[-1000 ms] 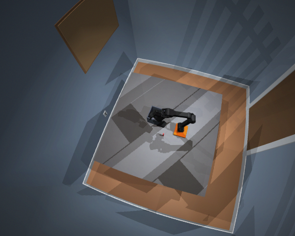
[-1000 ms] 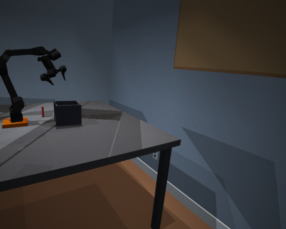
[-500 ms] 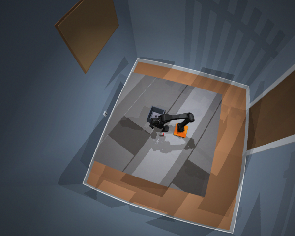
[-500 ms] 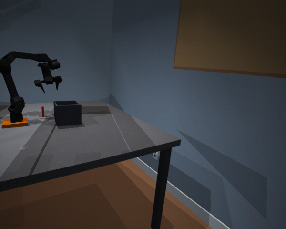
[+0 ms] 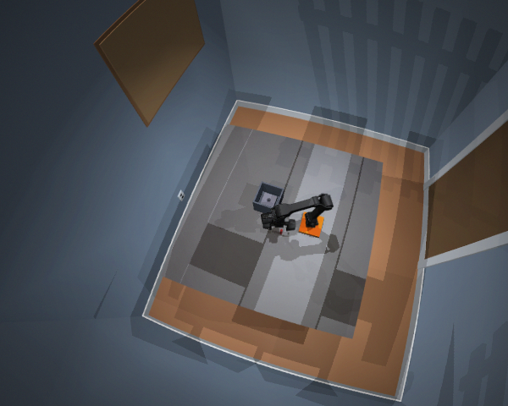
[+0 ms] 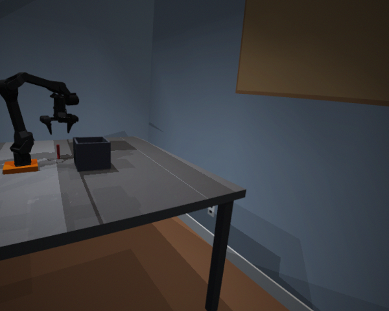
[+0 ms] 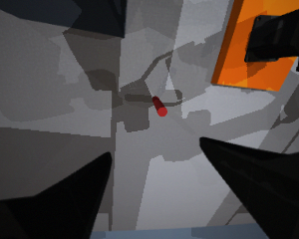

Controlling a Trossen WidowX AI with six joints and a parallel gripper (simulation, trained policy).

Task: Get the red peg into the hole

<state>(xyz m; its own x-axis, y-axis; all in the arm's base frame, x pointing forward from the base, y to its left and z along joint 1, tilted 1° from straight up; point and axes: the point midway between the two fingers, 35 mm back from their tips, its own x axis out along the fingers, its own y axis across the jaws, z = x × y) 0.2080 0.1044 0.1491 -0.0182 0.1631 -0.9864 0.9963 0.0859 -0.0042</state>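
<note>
The red peg is 20 mm behind my gripper tip, 20 mm to the right of it and 100 mm below it. The rest, counted from my gripper tip: plate: 90 mm ahead, 220 mm to the right, 90 mm below.
</note>
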